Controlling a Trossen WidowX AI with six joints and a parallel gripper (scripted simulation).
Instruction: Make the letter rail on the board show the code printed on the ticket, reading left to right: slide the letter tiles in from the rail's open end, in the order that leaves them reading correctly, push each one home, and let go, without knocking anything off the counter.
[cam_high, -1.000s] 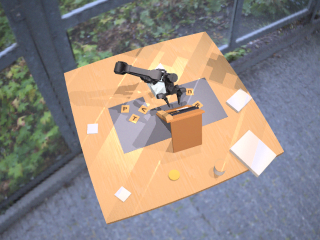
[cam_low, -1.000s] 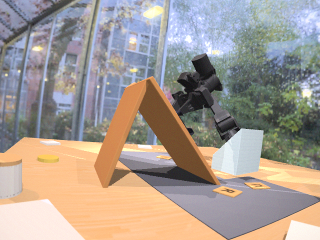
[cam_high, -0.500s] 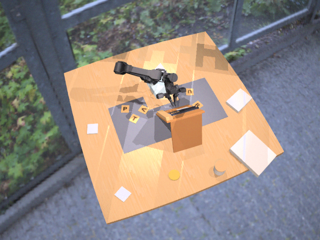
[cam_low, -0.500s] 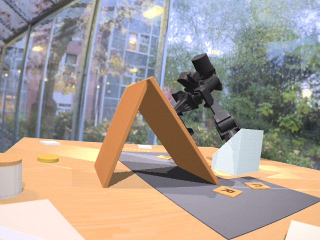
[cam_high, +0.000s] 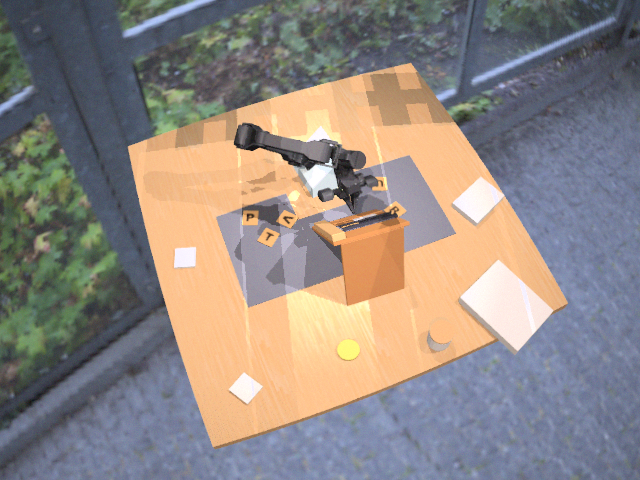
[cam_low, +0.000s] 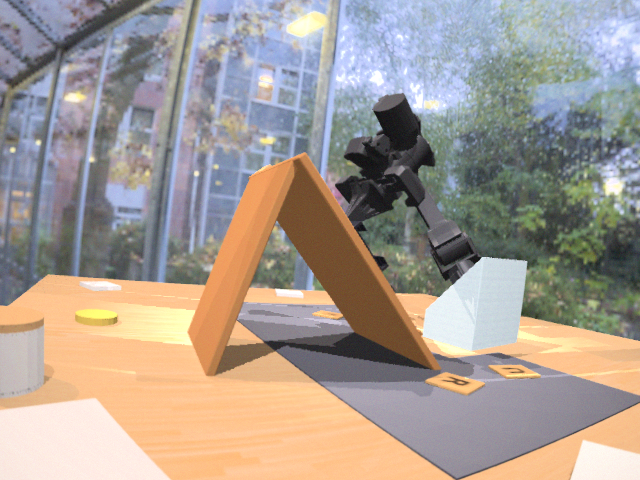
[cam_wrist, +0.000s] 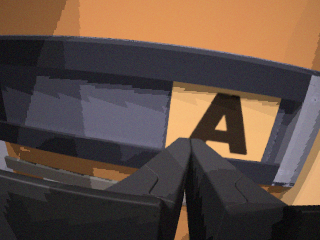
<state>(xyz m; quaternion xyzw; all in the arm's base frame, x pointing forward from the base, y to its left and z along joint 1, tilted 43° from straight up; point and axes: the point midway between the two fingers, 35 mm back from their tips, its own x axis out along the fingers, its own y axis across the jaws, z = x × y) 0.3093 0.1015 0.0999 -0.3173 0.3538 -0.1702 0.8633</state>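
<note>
The t tile is 25 cm to the right of my gripper tip, 19 cm below it and 15 cm behind it. The rest, counted from my gripper tip: white ticket (11 cm below, 6 cm to the left, 3 cm behind); then grey mat (19 cm below, 14 cm behind, 1 cm to the right).
</note>
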